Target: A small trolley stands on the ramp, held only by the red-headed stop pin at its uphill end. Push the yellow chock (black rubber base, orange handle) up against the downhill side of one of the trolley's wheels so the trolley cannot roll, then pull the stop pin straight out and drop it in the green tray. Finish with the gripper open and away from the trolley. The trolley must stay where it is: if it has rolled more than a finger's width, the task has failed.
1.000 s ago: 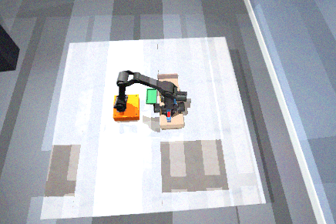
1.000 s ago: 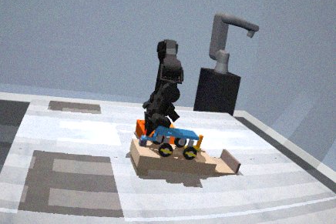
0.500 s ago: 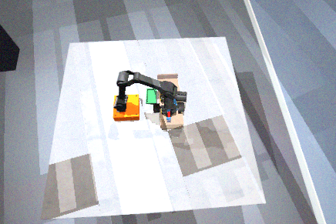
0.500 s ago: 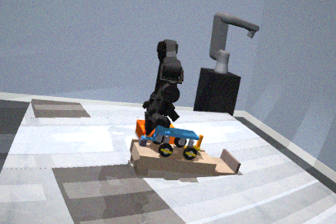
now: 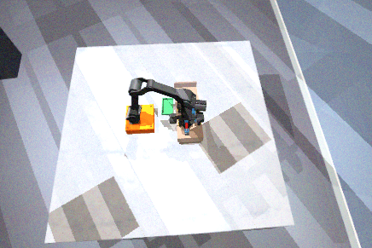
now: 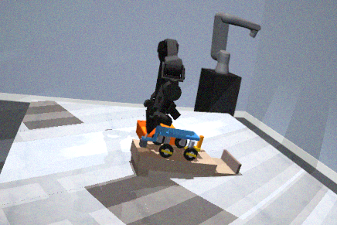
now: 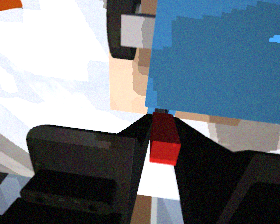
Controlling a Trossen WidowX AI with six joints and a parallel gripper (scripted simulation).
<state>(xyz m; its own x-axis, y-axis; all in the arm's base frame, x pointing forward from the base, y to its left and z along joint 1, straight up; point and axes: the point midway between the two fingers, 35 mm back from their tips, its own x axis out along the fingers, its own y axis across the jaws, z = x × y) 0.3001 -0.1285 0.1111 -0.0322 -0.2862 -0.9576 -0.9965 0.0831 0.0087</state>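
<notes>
The green tray lies 22 cm to the left of my gripper tip, 15 cm below it and 9 cm behind it. From my gripper tip the other things lie so: red-headed stop pin right at my gripper tip; blue trolley 10 cm to the left, 3 cm below, 3 cm ahead; tan ramp 11 cm to the left, 9 cm below, 3 cm ahead.
</notes>
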